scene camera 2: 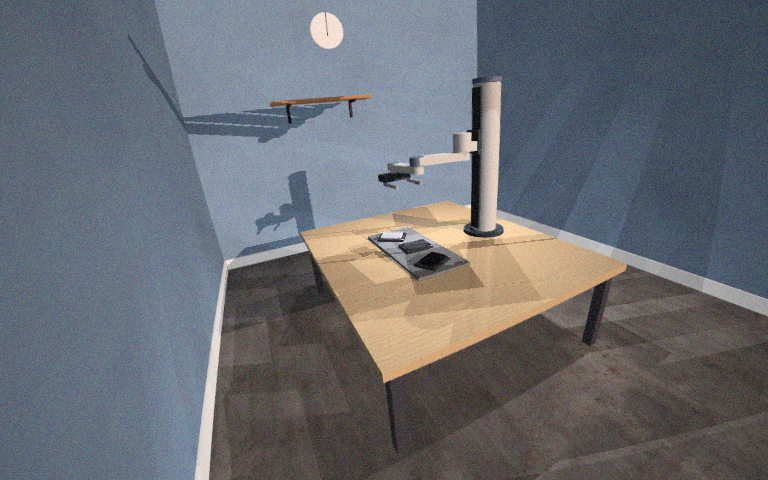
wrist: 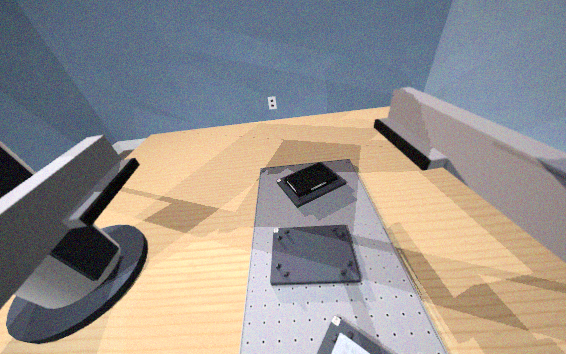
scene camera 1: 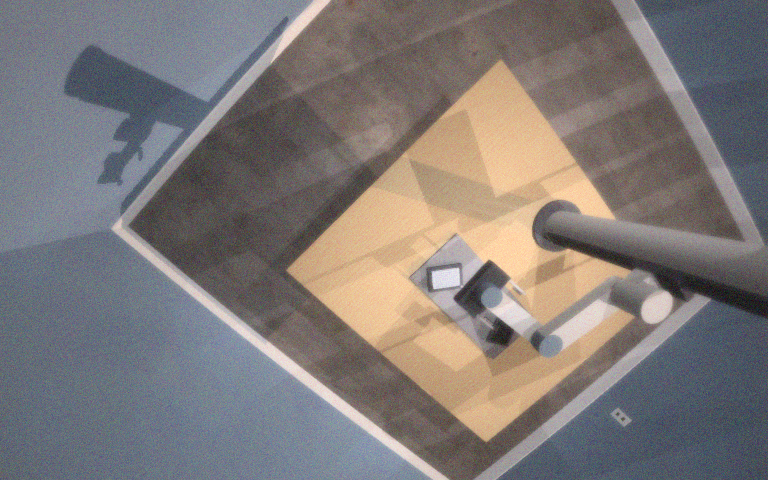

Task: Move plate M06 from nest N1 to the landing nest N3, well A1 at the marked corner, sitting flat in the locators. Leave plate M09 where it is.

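A white plate point(scene camera 1: 445, 278) point(scene camera 2: 391, 236) point(wrist: 350, 346) sits in a dark nest at one end of the perforated grey board point(scene camera 1: 455, 246) point(scene camera 2: 390, 249) point(wrist: 280, 320). A black plate point(scene camera 1: 498, 332) point(scene camera 2: 433, 259) point(wrist: 312, 179) sits in a turned nest at the other end. Between them an empty dark nest point(scene camera 2: 416, 246) point(wrist: 315, 255) shows its locator pins and a white corner mark at its far left in the wrist view. No labels are readable, so I cannot tell which plate is M06. My gripper point(scene camera 1: 501, 305) point(scene camera 2: 403, 183) point(wrist: 254, 128) is open and empty, high above the board.
The arm's column point(scene camera 1: 651, 240) point(scene camera 2: 488, 158) stands on a round dark base point(scene camera 2: 483, 230) point(wrist: 135, 265) on the wooden table point(scene camera 1: 351, 249) point(scene camera 2: 362, 316) point(wrist: 200, 300), beside the board. A wall shelf point(scene camera 2: 320, 100) and a clock point(scene camera 2: 326, 30) are on the wall behind.
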